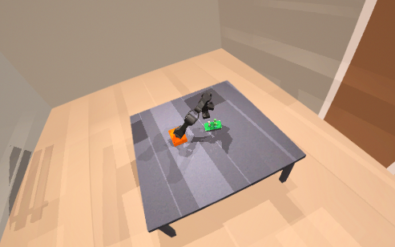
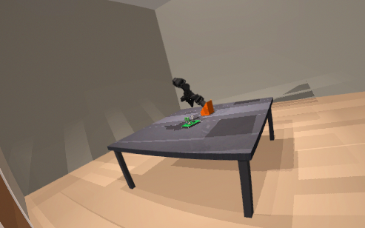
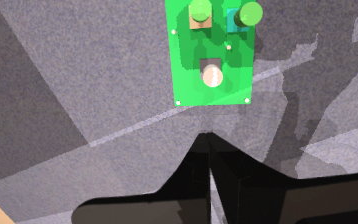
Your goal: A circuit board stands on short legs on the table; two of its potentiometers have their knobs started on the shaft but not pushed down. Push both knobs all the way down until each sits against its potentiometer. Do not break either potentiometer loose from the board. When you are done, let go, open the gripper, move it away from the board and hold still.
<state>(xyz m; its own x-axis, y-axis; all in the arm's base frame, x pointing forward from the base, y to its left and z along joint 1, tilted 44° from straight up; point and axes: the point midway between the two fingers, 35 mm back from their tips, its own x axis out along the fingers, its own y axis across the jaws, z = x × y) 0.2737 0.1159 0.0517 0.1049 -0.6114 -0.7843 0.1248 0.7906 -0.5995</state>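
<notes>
The beige knob lies 2 cm ahead of my gripper tip, 1 cm to the right of it and 9 cm below it. Round my gripper tip: green knob 8 cm ahead, 1 cm to the right, 8 cm below.
</notes>
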